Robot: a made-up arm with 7 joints.
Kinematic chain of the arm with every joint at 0, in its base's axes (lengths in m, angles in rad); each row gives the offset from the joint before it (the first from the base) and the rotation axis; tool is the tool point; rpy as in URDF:
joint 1: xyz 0 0 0.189 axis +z
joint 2: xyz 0 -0.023 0.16 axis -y
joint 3: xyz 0 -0.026 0.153 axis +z
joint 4: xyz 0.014 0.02 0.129 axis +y
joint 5: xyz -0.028 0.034 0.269 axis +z
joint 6: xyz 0 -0.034 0.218 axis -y
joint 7: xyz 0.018 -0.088 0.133 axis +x
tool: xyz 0 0 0 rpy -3.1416 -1.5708 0
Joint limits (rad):
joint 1: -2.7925..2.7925
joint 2: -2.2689..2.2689
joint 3: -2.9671..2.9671
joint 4: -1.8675..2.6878
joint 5: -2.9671..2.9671
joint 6: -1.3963..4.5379
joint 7: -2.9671..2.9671
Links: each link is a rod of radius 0.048 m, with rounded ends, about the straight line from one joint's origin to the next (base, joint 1, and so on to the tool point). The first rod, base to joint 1, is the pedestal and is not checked.
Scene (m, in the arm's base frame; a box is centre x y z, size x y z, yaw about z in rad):
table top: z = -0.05
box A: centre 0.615 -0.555 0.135 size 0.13 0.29 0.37 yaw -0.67
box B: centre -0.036 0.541 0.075 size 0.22 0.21 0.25 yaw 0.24
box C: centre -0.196 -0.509 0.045 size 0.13 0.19 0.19 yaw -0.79
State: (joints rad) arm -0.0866 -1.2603 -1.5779 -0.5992 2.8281 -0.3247 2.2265
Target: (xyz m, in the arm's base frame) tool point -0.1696 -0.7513 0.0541
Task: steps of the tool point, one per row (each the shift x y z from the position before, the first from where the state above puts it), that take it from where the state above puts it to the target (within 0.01 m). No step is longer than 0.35 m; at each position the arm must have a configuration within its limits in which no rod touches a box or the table.
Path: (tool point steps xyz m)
1: 0.0212 -0.2741 0.0146
2: -0.0799 -0.2849 0.0222
3: -0.1915 -0.2460 0.0380
4: -0.2827 -0.1490 0.0573
5: -0.3193 -0.0079 0.0738
6: -0.0386 -0.0597 -0.1782
7: -0.0436 -0.0123 -0.1870
8: -0.0389 0.0342 -0.1850

